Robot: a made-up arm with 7 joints.
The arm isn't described. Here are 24 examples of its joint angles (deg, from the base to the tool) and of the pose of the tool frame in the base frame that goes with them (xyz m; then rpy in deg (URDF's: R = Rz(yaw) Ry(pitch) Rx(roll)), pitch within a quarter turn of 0, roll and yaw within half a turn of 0).
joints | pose
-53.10 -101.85 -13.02 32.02 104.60 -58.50 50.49 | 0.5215 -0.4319 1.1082 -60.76 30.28 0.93
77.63 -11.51 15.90 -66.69 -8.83 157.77 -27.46 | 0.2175 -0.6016 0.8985 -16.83 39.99 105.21
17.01 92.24 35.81 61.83 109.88 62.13 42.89 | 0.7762 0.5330 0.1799 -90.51 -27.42 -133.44
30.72 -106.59 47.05 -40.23 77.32 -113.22 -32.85 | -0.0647 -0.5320 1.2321 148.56 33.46 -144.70
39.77 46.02 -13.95 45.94 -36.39 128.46 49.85 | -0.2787 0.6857 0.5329 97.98 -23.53 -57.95
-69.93 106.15 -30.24 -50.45 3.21 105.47 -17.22 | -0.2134 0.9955 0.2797 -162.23 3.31 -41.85
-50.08 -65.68 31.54 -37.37 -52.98 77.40 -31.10 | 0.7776 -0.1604 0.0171 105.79 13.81 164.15
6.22 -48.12 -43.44 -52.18 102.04 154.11 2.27 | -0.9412 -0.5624 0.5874 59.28 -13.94 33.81
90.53 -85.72 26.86 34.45 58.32 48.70 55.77 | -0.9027 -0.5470 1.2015 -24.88 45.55 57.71
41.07 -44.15 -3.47 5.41 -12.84 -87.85 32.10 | 0.0476 -0.6126 0.5403 -26.82 -44.78 50.50
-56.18 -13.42 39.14 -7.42 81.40 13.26 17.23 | -0.3996 -0.8750 -0.0620 73.21 -0.78 -3.64
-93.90 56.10 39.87 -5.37 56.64 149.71 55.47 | -0.4653 0.1564 -0.3257 -77.30 -55.47 -131.76
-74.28 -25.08 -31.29 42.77 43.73 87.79 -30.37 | -0.4701 -0.7447 -0.1490 -166.45 -6.83 95.08
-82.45 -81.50 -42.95 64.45 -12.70 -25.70 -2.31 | 0.0623 -0.7168 0.2223 -173.52 11.70 147.91
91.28 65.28 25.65 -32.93 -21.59 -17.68 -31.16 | 0.3643 0.2875 0.7402 -115.96 -51.86 -104.33
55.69 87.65 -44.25 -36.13 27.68 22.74 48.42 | 0.0877 0.5142 -0.2733 -99.21 -71.45 -80.90
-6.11 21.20 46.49 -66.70 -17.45 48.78 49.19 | 0.4900 -0.5176 -0.0507 -31.63 -36.03 143.94
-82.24 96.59 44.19 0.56 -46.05 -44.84 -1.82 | 0.0985 0.2709 -0.2060 95.68 -6.29 -55.37
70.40 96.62 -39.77 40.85 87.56 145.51 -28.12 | 0.0083 1.0735 0.3338 27.55 -14.96 -126.38
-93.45 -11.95 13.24 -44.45 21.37 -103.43 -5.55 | -0.3930 -0.3484 0.2575 -32.91 -27.14 -73.81
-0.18 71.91 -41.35 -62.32 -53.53 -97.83 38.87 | -0.2526 0.3365 0.2888 103.62 8.01 -8.45
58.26 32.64 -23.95 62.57 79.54 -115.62 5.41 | 0.2219 0.2253 0.2102 78.50 -19.90 -56.97
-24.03 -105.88 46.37 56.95 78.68 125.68 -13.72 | 1.1798 -0.1030 0.5366 158.49 9.29 -171.25
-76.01 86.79 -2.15 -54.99 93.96 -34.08 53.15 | 0.0507 0.6547 0.9894 -27.11 25.04 -169.46
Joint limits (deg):
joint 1: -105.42..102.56
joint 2: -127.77..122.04
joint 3: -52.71..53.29
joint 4: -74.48..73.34
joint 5: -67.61..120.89
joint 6: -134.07..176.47
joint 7: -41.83..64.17
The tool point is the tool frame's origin. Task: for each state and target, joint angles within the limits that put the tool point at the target. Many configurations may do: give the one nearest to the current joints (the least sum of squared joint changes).
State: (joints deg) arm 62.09 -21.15 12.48 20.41 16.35 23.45 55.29
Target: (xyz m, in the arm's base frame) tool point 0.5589 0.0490 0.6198
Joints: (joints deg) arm 52.47 -16.06 -7.75 41.15 -12.99 28.09 64.17
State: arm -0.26 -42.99 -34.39 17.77 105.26 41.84 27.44
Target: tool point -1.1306 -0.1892 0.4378
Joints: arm 27.49 -49.40 -48.02 -15.19 120.89 35.79 21.88
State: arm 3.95 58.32 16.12 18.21 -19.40 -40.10 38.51
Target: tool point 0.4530 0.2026 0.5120
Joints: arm 23.48 47.19 19.25 17.07 -37.29 -58.01 38.93
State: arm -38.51 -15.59 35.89 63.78 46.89 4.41 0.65
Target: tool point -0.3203 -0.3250 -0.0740
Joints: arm -56.07 16.52 4.51 48.04 65.04 -37.00 -18.35
